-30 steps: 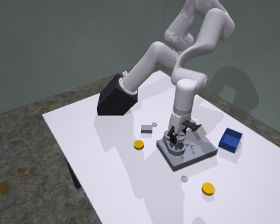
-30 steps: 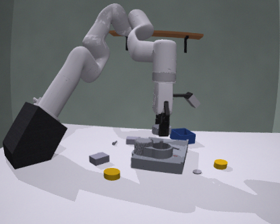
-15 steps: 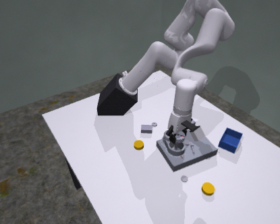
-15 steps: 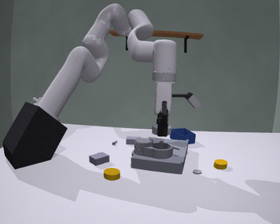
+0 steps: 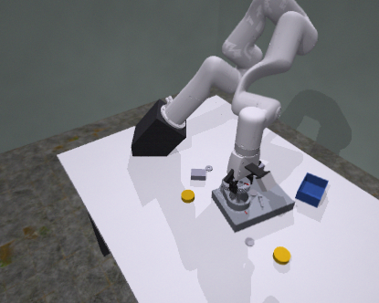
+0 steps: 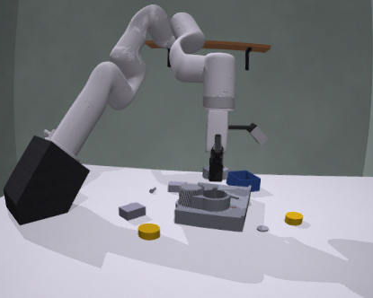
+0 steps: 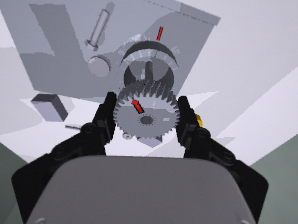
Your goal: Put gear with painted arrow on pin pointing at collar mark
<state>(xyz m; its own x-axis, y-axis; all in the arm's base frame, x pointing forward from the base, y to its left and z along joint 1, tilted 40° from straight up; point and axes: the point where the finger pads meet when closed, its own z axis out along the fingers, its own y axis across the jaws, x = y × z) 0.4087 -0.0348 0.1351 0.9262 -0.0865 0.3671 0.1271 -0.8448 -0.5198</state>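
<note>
Now: the grey gear right at my hand. Round my hand: grey block (200 mm behind, 50 mm to the right, 120 mm below); screw (210 mm behind, 150 mm to the left, 120 mm below); grey disc (130 mm ahead, 40 mm to the right, 130 mm below).
</note>
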